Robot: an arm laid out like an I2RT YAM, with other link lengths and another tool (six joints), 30 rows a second.
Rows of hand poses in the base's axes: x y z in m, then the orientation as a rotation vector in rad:
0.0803 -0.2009 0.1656 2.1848 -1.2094 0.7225
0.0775 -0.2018 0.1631 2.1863 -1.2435 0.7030
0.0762 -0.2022 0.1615 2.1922 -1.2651 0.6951
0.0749 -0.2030 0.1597 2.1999 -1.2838 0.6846
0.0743 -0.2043 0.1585 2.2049 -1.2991 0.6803
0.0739 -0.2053 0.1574 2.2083 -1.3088 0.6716
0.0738 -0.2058 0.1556 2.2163 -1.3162 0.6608
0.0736 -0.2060 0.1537 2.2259 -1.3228 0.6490
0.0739 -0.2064 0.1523 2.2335 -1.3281 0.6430
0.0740 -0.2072 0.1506 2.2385 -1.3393 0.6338
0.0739 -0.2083 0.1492 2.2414 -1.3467 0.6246
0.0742 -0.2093 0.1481 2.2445 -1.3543 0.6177
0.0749 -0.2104 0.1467 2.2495 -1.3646 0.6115
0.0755 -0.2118 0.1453 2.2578 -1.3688 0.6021
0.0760 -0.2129 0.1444 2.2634 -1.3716 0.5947
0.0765 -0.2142 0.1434 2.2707 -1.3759 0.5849
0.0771 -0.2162 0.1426 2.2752 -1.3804 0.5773
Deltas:
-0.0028 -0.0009 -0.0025 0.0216 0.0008 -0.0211
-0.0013 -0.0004 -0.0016 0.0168 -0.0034 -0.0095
-0.0013 -0.0008 -0.0018 0.0172 -0.0008 -0.0077
-0.0006 -0.0013 -0.0012 0.0124 -0.0035 -0.0059
-0.0004 -0.0010 -0.0011 0.0091 0.0019 -0.0050
-0.0001 -0.0005 -0.0018 0.0117 0.0034 -0.0019
-0.0002 -0.0002 -0.0019 0.0127 0.0041 -0.0009
0.0003 -0.0004 -0.0014 0.0095 0.0008 0.0000
0.0001 -0.0008 -0.0017 0.0112 0.0013 -0.0049
-0.0001 -0.0011 -0.0014 0.0077 0.0030 -0.0041
0.0003 -0.0010 -0.0011 0.0075 0.0013 -0.0036
0.0007 -0.0011 -0.0014 0.0102 -0.0006 -0.0037
0.0006 -0.0014 -0.0014 0.0102 0.0032 0.0003
0.0005 -0.0011 -0.0009 0.0071 0.0029 0.0000
0.0005 -0.0013 -0.0010 0.0096 0.0036 -0.0003
0.0006 -0.0020 -0.0008 0.0072 0.0026 -0.0014

